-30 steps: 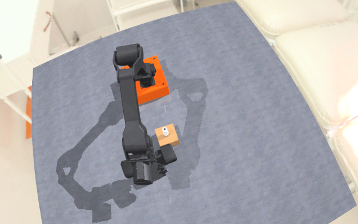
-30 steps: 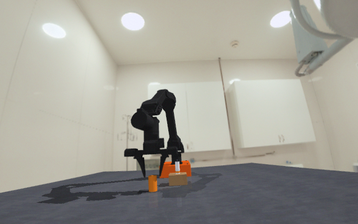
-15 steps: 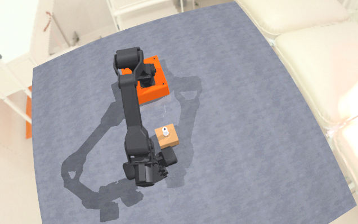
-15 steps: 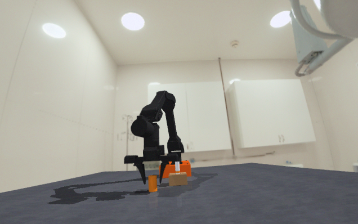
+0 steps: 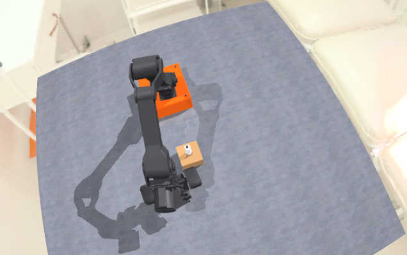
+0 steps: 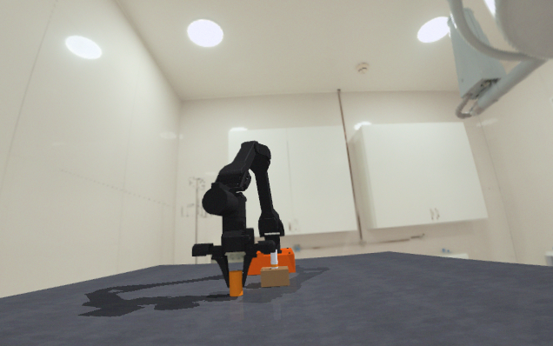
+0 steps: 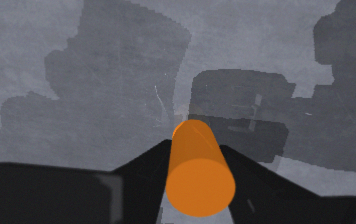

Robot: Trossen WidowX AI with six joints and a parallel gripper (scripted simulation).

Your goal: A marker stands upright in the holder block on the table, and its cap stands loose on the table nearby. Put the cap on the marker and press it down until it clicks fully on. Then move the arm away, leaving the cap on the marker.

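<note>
Now: the white marker 12 cm behind my gripper tip, 8 cm to the left of it and 6 cm above it. The rest, counted from my gripper tip: orange cap (1 cm above); then tan holder block (12 cm behind, 8 cm to the left).
</note>
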